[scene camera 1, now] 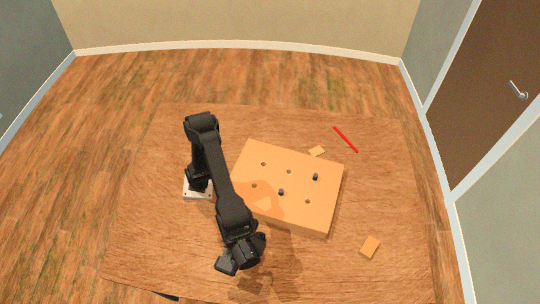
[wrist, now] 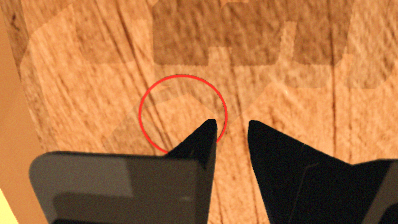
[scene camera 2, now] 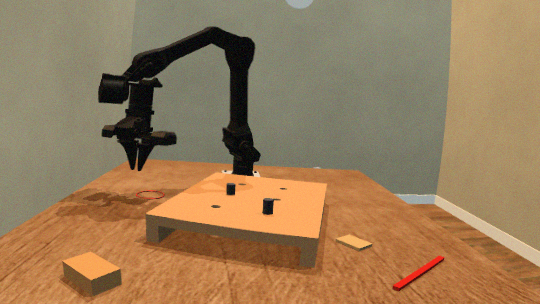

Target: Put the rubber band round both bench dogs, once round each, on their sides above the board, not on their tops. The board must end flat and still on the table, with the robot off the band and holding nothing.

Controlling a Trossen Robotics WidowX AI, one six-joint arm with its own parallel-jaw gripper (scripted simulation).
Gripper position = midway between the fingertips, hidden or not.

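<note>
My gripper (scene camera 2: 136, 170) is there to see, and you'd find my gripper (wrist: 231, 128) in the wrist view too. There's a wooden board (scene camera 2: 227, 205) as well, and scene camera 1 also shows the wooden board (scene camera 1: 279, 198).
</note>
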